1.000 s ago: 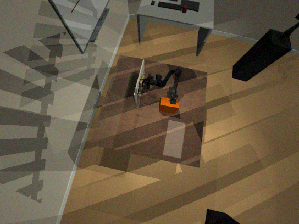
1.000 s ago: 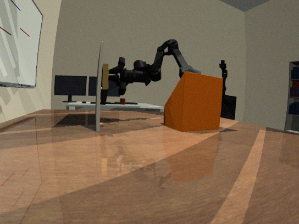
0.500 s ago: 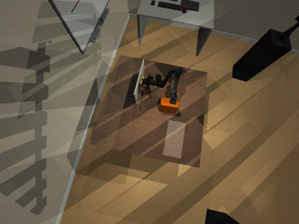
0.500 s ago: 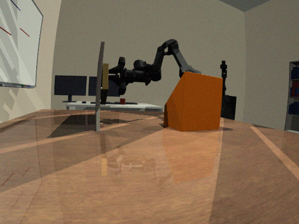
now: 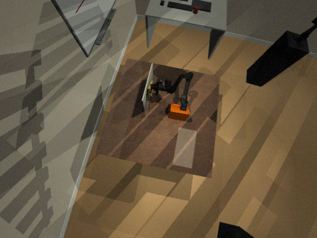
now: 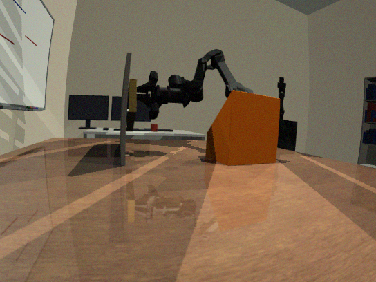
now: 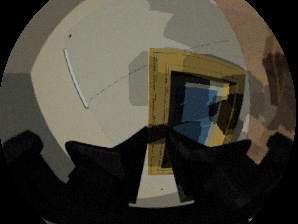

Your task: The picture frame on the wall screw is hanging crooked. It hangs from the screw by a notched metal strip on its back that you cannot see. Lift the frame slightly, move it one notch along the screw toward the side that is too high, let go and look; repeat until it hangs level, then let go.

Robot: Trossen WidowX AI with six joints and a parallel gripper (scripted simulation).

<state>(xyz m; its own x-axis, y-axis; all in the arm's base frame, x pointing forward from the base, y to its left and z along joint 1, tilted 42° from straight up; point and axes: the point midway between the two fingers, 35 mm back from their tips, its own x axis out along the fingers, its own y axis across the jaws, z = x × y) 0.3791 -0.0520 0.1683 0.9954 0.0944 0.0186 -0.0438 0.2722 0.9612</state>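
My gripper tip is now 2 cm to the right of the picture frame and 5 cm above it. Round my gripper tip: wall panel 2 cm ahead, 7 cm below.
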